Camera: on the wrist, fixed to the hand. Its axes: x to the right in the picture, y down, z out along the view.
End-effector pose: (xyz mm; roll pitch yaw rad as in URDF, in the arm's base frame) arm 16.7 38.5 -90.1 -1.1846 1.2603 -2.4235
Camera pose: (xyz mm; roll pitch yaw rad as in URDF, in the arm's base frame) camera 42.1 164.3 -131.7 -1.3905 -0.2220 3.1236
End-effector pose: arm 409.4 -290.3 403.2 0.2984 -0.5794 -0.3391
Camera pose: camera 495.3 -211.9 334.8 0.6579 0.5056 -1.5227
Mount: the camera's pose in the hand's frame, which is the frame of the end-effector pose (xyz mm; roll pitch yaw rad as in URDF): 8.5 72.3 -113.6 -0.0225 0.3279 -1.5589
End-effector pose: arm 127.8 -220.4 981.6 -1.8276 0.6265 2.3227
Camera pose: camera 233.2 -145.4 943.3 -1.5007 -0.9296 2.2036
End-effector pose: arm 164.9 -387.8 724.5 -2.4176 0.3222 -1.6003
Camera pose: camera 35.0 -403.8 757.1 -2.5620 -0.9615 -0.5521
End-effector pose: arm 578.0 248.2 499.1 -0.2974 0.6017 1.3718
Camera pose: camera 529.7 190.1 387.3 -0.6280 0.0315 -0.2070
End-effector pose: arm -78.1 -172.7 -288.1 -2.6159 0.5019 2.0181
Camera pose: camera 13.6 -87.4 -237.9 -2.4647 -0.7145 3.0733
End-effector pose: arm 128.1 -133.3 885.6 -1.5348 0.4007 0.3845
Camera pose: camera 149.4 -244.4 812.0 -0.9104 -1.0276 -0.3750
